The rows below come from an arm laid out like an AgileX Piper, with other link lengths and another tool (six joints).
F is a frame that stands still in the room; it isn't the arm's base.
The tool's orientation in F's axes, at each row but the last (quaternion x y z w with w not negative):
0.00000 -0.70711 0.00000 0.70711
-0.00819 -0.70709 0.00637 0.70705
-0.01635 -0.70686 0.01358 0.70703
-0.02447 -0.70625 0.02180 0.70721
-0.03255 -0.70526 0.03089 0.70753
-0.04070 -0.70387 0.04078 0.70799
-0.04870 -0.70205 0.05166 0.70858
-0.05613 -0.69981 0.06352 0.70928
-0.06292 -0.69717 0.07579 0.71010
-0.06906 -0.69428 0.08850 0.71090
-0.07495 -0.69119 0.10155 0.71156
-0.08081 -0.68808 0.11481 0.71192
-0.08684 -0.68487 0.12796 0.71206
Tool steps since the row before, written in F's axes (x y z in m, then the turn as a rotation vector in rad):
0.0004 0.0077 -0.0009 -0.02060 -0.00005 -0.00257
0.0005 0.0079 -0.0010 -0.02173 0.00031 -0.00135
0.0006 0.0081 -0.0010 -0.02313 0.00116 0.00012
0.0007 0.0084 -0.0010 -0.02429 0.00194 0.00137
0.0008 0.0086 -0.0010 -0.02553 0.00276 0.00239
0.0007 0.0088 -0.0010 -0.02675 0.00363 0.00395
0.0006 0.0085 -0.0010 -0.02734 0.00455 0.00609
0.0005 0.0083 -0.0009 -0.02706 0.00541 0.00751
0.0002 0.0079 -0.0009 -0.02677 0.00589 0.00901
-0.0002 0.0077 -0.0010 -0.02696 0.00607 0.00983
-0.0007 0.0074 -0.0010 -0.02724 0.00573 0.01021
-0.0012 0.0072 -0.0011 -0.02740 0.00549 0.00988
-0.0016 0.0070 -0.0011 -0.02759 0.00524 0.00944
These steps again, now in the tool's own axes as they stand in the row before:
-0.0009 0.0077 -0.0004 -0.00257 -0.00005 0.02060
-0.0008 0.0079 -0.0005 -0.00134 0.00028 0.02173
-0.0007 0.0081 -0.0006 0.00016 0.00106 0.02313
-0.0004 0.0084 -0.0007 0.00146 0.00176 0.02430
-0.0002 0.0087 -0.0008 0.00254 0.00248 0.02554
0.0000 0.0089 -0.0007 0.00419 0.00316 0.02677
0.0002 0.0086 -0.0006 0.00643 0.00377 0.02738
0.0005 0.0083 -0.0006 0.00798 0.00438 0.02711
0.0007 0.0079 -0.0003 0.00955 0.00455 0.02685
0.0007 0.0077 0.0000 0.01038 0.00455 0.02705
0.0009 0.0074 0.0004 0.01066 0.00414 0.02736
0.0009 0.0073 0.0008 0.01027 0.00401 0.02751
0.0010 0.0071 0.0012 0.00977 0.00391 0.02769

